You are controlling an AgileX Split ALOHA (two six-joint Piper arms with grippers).
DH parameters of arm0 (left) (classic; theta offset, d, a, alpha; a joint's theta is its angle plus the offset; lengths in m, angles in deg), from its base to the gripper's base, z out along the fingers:
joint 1: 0 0.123 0 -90
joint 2: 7.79 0 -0.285 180
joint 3: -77.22 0 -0.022 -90
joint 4: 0 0.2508 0 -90
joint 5: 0 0 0.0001 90
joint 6: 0 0.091 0 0
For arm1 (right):
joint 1: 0 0.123 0 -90
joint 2: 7.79 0 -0.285 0
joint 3: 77.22 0 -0.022 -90
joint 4: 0 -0.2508 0 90
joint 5: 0 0 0.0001 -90
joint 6: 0 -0.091 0 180
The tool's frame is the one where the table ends.
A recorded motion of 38 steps. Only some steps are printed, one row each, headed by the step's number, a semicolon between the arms.
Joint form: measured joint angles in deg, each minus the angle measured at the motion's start. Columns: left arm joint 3, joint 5, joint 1, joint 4, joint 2, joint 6; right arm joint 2, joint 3, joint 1, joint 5, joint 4, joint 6.
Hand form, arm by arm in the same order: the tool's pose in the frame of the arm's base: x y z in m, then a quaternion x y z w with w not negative. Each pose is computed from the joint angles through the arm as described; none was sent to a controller.
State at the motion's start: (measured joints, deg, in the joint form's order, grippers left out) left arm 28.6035 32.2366 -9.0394 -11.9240 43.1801 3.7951; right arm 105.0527 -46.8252 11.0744 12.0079 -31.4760 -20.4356
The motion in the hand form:
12: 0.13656 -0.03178 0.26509 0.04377 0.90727 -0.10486 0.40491; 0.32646 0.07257 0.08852 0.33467 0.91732 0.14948 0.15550
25: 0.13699 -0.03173 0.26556 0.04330 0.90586 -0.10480 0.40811; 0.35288 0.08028 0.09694 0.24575 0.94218 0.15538 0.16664
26: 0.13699 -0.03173 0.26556 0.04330 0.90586 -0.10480 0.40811; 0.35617 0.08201 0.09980 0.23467 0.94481 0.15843 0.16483
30: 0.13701 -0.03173 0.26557 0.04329 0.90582 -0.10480 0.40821; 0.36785 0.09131 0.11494 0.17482 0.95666 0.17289 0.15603
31: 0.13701 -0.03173 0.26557 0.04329 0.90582 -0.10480 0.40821; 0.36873 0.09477 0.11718 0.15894 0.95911 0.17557 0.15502
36: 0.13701 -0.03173 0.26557 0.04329 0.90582 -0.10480 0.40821; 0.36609 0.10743 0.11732 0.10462 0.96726 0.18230 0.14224
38: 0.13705 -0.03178 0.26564 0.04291 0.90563 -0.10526 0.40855; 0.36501 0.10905 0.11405 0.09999 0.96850 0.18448 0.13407
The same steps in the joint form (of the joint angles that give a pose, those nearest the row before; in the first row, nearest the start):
12: 0.00 -0.42 0.00 0.00 0.00 0.00; 7.15 -3.24 0.00 -2.00 -0.86 0.06
25: 0.00 -0.82 0.00 0.00 0.00 0.00; 9.54 -10.43 -0.19 2.51 -0.66 9.89
26: 0.00 -0.82 0.00 0.00 0.00 0.00; 9.66 -11.57 -0.19 3.83 -0.66 10.93
30: 0.00 -0.84 0.00 0.00 0.00 0.01; 9.72 -16.37 0.09 10.10 -0.90 16.46
31: 0.00 -0.84 0.00 0.00 0.00 0.01; 9.72 -17.01 0.44 11.01 -1.22 18.04
36: 0.00 -0.84 0.00 0.00 0.00 0.01; 10.13 -17.86 1.93 13.58 -2.94 23.91
38: 0.00 -0.89 0.00 -0.06 0.00 0.00; 10.63 -17.86 2.07 14.18 -3.74 24.96

